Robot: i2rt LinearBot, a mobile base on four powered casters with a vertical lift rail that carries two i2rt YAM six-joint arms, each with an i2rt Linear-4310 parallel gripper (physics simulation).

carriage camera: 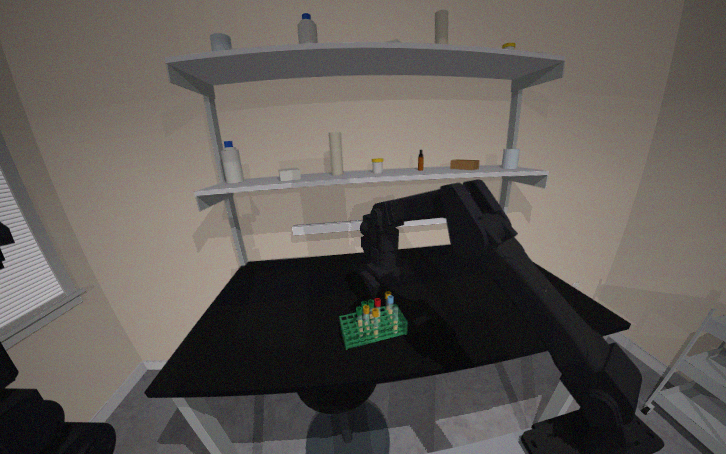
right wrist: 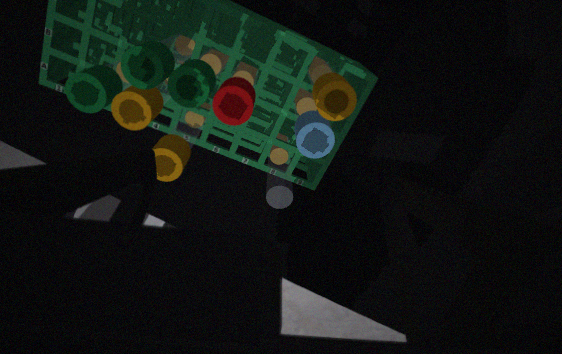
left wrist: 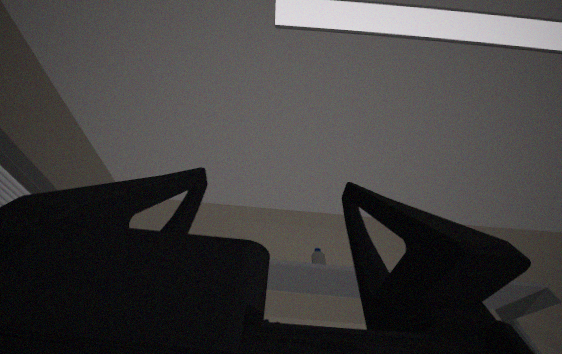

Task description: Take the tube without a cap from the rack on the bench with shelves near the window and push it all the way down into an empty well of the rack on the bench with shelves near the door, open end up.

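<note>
A green rack (carriage camera: 402, 327) (right wrist: 367, 82) stands on the black bench with shelves and holds several capped tubes. The tube without a cap (carriage camera: 395, 312) (right wrist: 279, 197) is clear and stands upright in the front row near the rack's right end, at column 8. A blue-capped tube (carriage camera: 390, 300) (right wrist: 315, 140) stands close behind it. My right gripper (carriage camera: 377, 291) (right wrist: 272, 176) is open and empty, hanging above and behind the rack in the carriage view; its dark fingers are hard to make out. My left gripper (left wrist: 275, 183) is open and empty, pointing up, away from the bench. The other bench's rack does not show.
Two shelves (carriage camera: 369, 177) (carriage camera: 364, 50) with bottles and jars stand behind the bench (carriage camera: 240, 342). A stool (carriage camera: 337, 396) is under the front edge. A window (carriage camera: 32, 256) is at the left and a cart (carriage camera: 675, 359) at the lower right.
</note>
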